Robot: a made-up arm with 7 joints. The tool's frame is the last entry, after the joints.
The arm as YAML. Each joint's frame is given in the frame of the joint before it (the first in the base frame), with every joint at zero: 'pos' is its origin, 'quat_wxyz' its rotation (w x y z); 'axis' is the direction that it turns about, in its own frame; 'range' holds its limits. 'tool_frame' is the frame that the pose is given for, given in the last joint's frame.
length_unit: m
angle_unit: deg
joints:
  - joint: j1
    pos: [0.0, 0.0, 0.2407]
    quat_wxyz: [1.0, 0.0, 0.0, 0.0]
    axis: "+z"
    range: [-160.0, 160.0]
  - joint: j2
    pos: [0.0, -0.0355, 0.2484]
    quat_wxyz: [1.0, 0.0, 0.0, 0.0]
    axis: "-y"
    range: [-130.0, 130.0]
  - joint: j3
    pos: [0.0, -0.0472, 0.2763]
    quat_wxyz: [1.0, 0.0, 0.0, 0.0]
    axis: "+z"
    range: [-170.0, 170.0]
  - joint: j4
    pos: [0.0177, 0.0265, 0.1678]
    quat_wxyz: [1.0, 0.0, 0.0, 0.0]
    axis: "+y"
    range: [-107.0, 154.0]
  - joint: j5
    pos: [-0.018, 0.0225, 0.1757]
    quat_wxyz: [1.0, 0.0, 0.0, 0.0]
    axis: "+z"
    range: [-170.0, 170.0]
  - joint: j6
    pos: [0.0, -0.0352, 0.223]
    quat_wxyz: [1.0, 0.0, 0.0, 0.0]
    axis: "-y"
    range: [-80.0, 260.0]
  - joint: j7
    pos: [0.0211, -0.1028, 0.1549]
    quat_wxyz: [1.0, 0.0, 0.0, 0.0]
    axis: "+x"
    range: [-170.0, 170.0]
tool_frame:
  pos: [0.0, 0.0, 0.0]
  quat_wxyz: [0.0, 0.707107, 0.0, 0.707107]
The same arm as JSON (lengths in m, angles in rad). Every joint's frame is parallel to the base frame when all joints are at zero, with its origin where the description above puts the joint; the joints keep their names.
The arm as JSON. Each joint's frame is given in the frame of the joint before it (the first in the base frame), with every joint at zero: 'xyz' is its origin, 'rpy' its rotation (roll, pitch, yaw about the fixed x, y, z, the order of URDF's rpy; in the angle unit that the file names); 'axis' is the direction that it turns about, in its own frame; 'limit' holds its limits. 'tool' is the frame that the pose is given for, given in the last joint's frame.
{"units": {"length": "m", "angle": "rad"}, "joints": [{"name": "j1", "type": "revolute", "origin": {"xyz": [0.0, 0.0, 0.2407], "rpy": [0.0, 0.0, 0.0]}, "axis": [0.0, 0.0, 1.0], "limit": {"lower": -2.7925, "upper": 2.7925}}, {"name": "j2", "type": "revolute", "origin": {"xyz": [0.0, -0.0355, 0.2484], "rpy": [0.0, 0.0, 0.0]}, "axis": [0.0, -1.0, 0.0], "limit": {"lower": -2.2689, "upper": 2.2689}}, {"name": "j3", "type": "revolute", "origin": {"xyz": [0.0, -0.0472, 0.2763], "rpy": [0.0, 0.0, 0.0]}, "axis": [0.0, 0.0, 1.0], "limit": {"lower": -2.9671, "upper": 2.9671}}, {"name": "j4", "type": "revolute", "origin": {"xyz": [0.0177, 0.0265, 0.1678], "rpy": [0.0, 0.0, 0.0]}, "axis": [0.0, 1.0, 0.0], "limit": {"lower": -1.8675, "upper": 2.6878}}, {"name": "j5", "type": "revolute", "origin": {"xyz": [-0.018, 0.0225, 0.1757], "rpy": [0.0, 0.0, 0.0]}, "axis": [0.0, 0.0, 1.0], "limit": {"lower": -2.9671, "upper": 2.9671}}, {"name": "j6", "type": "revolute", "origin": {"xyz": [0.0, -0.0352, 0.223], "rpy": [0.0, 0.0, 0.0]}, "axis": [0.0, -1.0, 0.0], "limit": {"lower": -1.3963, "upper": 4.5379}}, {"name": "j7", "type": "revolute", "origin": {"xyz": [0.0211, -0.1028, 0.1549], "rpy": [0.0, 0.0, 0.0]}, "axis": [1.0, 0.0, 0.0], "limit": {"lower": -2.9671, "upper": 2.9671}}], "tool": {"origin": {"xyz": [0.0, 0.0, 0.0], "rpy": [3.1416, -1.5708, 0.0]}}}
